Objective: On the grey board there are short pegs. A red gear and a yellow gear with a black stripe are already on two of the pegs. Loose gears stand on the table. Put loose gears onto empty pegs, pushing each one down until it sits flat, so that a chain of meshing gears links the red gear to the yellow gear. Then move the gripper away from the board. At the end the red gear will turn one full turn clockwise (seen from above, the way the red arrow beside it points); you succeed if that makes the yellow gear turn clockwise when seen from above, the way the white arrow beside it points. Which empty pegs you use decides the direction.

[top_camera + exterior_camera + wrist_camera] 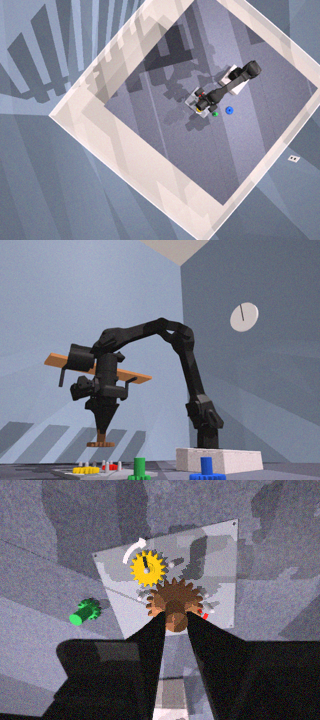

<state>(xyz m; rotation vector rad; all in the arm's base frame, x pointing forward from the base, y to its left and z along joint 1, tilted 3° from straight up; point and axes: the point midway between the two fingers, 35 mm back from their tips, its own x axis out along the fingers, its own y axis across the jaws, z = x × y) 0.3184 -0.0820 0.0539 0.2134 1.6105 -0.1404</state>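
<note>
The red gear lies 40 mm behind my gripper tip, 20 mm to the right of it and 70 mm below it. Also, from my gripper tip: brown gear (10 mm below); green gear (160 mm to the left, 70 mm below); yellow gear (40 mm ahead, 30 mm to the left, 70 mm below).
</note>
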